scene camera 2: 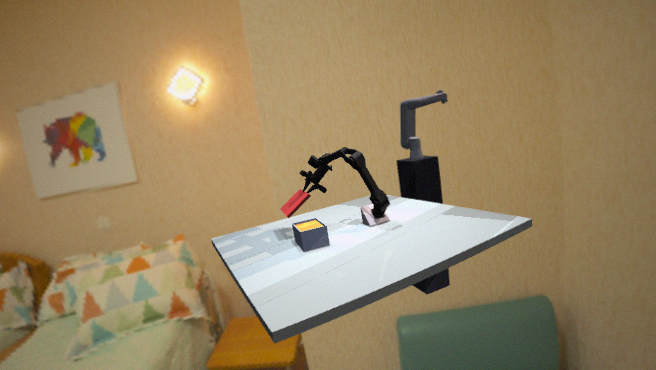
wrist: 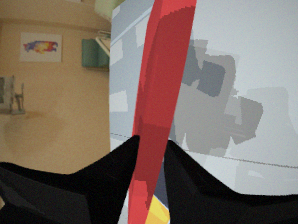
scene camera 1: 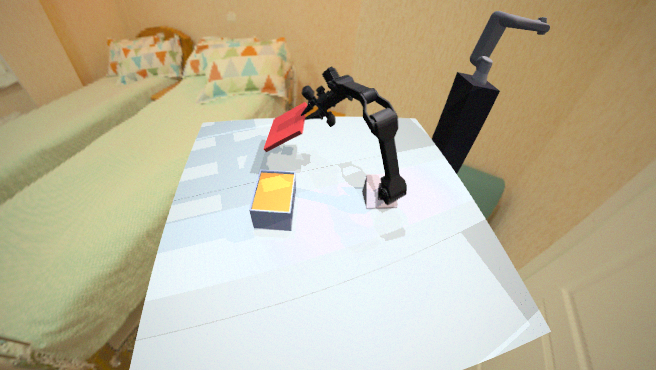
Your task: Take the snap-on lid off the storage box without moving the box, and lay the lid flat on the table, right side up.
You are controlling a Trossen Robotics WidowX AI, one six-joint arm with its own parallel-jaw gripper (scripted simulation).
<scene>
gripper: holds a red lid (scene camera 1: pixel 290 125)
</scene>
